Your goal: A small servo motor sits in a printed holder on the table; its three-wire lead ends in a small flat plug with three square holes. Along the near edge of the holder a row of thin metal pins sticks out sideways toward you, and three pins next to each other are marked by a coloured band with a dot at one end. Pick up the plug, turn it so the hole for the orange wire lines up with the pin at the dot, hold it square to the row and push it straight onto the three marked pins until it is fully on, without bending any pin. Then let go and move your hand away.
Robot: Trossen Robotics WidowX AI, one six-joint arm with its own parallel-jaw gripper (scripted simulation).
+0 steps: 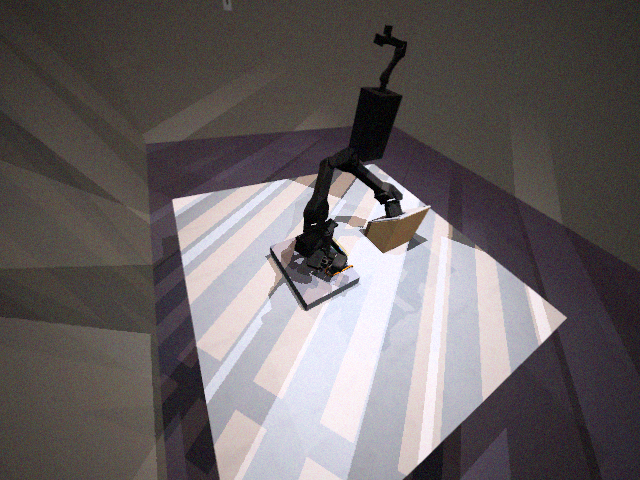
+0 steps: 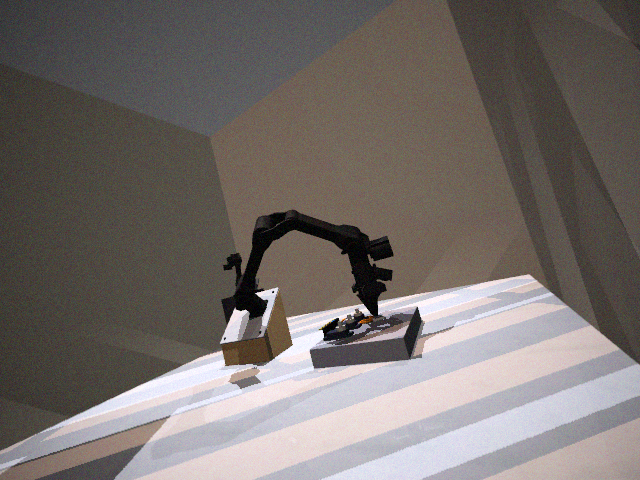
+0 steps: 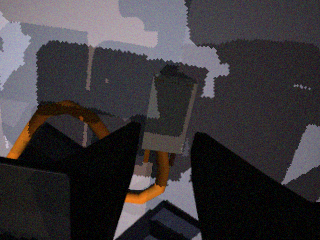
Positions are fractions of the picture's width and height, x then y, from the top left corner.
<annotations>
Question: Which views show my gripper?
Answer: Image 1, image 2 and image 3: all of them.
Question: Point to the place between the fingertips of my gripper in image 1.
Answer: At 0.50, 0.56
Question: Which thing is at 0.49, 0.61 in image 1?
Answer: A grey printed holder.
</annotations>
